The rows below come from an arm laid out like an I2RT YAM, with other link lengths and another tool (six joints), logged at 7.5 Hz.
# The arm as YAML. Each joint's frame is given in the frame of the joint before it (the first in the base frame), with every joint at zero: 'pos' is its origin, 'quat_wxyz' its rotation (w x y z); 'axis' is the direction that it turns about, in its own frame. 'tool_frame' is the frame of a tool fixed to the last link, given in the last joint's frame.
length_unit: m
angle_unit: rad
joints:
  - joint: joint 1
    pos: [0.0, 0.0, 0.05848]
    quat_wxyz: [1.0, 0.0, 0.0, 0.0]
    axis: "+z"
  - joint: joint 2
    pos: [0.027, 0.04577, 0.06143]
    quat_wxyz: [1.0, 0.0, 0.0, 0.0]
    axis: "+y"
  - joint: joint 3
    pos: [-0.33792, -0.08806, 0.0]
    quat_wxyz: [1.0, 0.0, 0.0, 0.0]
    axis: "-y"
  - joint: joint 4
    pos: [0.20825, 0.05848, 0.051]
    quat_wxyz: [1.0, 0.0, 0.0, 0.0]
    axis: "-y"
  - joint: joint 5
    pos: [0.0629, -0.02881, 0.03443]
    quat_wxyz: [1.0, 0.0, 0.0, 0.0]
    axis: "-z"
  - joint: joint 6
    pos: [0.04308, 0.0, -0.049]
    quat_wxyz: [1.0, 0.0, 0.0, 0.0]
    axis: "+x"
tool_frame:
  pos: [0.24, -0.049, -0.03]
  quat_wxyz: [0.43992, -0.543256, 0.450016, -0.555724]
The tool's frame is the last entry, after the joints.
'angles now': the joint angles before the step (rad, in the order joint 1, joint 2, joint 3, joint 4, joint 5, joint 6). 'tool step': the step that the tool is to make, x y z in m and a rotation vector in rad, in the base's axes. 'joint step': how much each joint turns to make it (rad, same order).
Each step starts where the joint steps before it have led.
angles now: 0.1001, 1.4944, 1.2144, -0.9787, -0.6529, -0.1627
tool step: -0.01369, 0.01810, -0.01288, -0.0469, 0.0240, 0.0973
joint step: 0.1133, 0.0298, 0.0000, 0.0008, 0.0454, 0.0035
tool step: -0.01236, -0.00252, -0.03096, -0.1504, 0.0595, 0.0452
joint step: 0.1401, 0.0659, -0.0004, 0.0024, 0.1473, 0.0694
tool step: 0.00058, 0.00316, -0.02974, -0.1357, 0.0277, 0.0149
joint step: 0.1316, 0.0886, 0.0001, 0.0460, 0.1335, 0.0995
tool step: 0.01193, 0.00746, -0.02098, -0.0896, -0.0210, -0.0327
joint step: 0.0938, 0.0698, 0.0004, 0.0725, 0.1091, 0.1129
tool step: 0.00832, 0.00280, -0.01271, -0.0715, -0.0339, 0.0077
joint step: 0.0675, 0.0447, 0.0000, 0.0392, 0.0873, 0.0458
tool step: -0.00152, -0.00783, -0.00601, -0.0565, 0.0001, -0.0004
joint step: 0.0252, 0.0228, -0.0004, -0.0095, 0.0481, 0.0183
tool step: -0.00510, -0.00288, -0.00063, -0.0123, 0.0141, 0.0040
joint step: 0.0038, 0.0027, 0.0000, -0.0160, 0.0008, -0.0003
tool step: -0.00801, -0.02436, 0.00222, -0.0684, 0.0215, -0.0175
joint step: -0.0091, 0.0000, -0.0001, -0.0590, 0.0408, 0.0046
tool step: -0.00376, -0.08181, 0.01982, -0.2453, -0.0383, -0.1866
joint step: -0.0325, -0.0004, 0.0004, -0.1301, 0.2185, 0.1544
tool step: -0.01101, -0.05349, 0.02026, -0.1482, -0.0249, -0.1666
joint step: -0.0522, 0.0004, -0.0003, -0.0951, 0.1221, 0.1328
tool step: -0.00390, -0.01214, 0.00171, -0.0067, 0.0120, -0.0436
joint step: -0.0435, -0.0004, 0.0003, -0.0144, -0.0007, 0.0000
